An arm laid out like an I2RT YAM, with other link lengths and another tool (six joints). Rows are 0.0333 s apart.
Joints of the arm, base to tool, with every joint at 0 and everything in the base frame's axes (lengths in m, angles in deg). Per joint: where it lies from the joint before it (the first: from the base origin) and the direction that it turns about. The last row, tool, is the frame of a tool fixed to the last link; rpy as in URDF.
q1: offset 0 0 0.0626 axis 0 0 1
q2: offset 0.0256 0.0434 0.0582 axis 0 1 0
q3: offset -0.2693 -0.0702 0 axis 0 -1 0
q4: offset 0.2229 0.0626 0.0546 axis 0 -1 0
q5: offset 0.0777 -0.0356 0.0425 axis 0 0 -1
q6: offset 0.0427 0 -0.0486 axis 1 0 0
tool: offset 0.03 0.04 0.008 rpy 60.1 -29.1 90
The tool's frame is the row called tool.
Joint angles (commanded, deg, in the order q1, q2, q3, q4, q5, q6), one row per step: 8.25, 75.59, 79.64, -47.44, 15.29, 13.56; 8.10, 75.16, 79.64, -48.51, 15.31, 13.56; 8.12, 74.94, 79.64, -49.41, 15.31, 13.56; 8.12, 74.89, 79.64, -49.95, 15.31, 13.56; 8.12, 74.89, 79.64, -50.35, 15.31, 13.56; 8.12, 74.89, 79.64, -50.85, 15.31, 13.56; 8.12, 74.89, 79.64, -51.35, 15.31, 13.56; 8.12, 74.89, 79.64, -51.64, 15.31, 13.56; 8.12, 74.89, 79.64, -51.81, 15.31, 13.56
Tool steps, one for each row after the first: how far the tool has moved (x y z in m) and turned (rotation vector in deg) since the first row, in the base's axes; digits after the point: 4 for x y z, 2 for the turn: -0.0034, -0.0013, -0.0002, -0.10, 0.63, -0.16; -0.0059, -0.0016, -0.0011, -0.20, 1.30, -0.14; -0.0071, -0.0017, -0.0020, -0.27, 1.79, -0.14; -0.0078, -0.0018, -0.0028, -0.33, 2.19, -0.14; -0.0087, -0.0020, -0.0038, -0.40, 2.68, -0.14; -0.0096, -0.0021, -0.0049, -0.47, 3.18, -0.14; -0.0102, -0.0022, -0.0054, -0.51, 3.46, -0.14; -0.0105, -0.0022, -0.0058, -0.54, 3.63, -0.14
